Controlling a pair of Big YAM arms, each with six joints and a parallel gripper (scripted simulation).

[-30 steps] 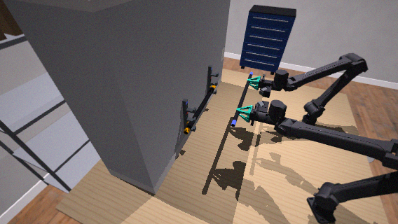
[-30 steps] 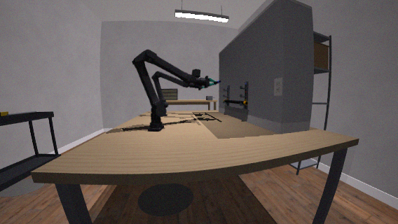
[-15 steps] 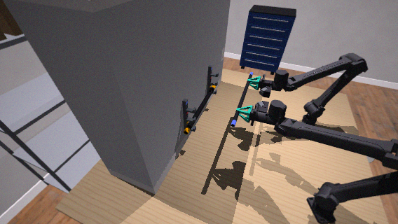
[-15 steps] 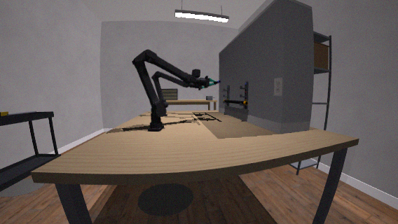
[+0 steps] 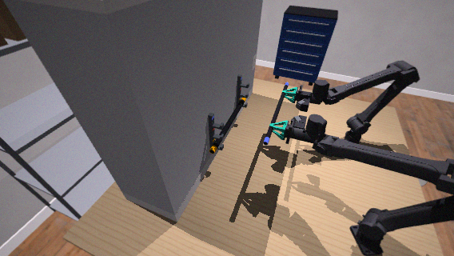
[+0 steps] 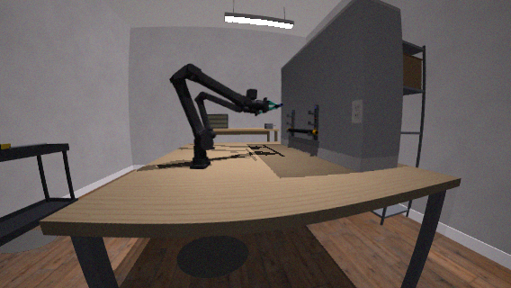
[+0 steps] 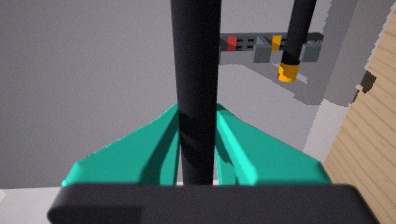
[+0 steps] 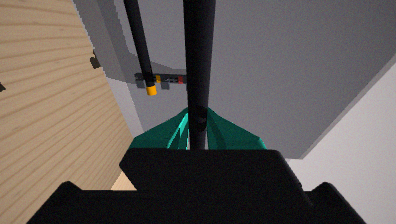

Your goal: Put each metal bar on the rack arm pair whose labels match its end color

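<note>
The blue-ended bar lies 10 mm behind my left hand and 150 mm to the right of it. Round my left hand: orange-ended bar (250 mm ahead, 160 mm to the right, 170 mm below); then grey wall block (430 mm ahead, 200 mm to the right, 100 mm above).
</note>
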